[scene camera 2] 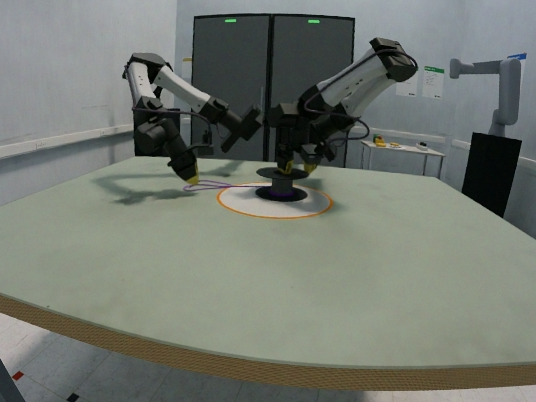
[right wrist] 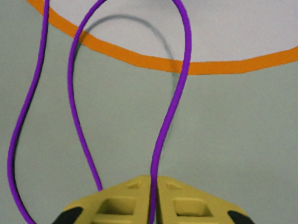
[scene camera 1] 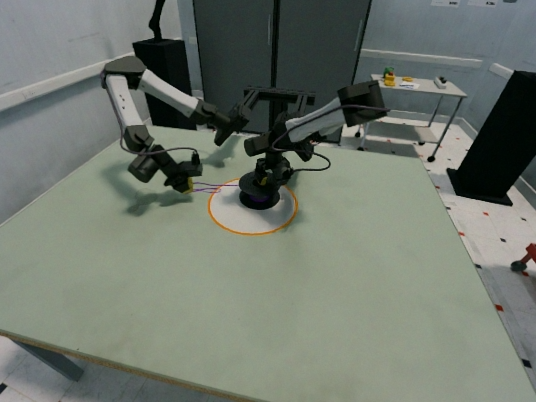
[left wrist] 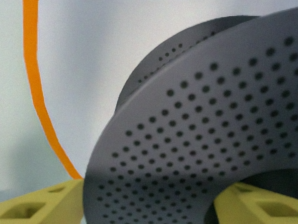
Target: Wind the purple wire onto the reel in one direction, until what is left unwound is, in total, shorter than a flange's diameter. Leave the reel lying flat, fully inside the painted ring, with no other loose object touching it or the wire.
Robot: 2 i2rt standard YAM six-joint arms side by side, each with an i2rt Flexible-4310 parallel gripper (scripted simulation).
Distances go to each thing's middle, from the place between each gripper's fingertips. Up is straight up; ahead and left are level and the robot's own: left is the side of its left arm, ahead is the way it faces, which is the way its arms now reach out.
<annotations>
I see the black reel (scene camera 2: 282,184) 4 cm to the right of my left hand, 3 cm ahead of it and 2 cm below it.
The black reel lies 230 mm to the left of my right hand (scene camera 2: 196,184), 100 mm behind it and 10 mm below it.
</annotations>
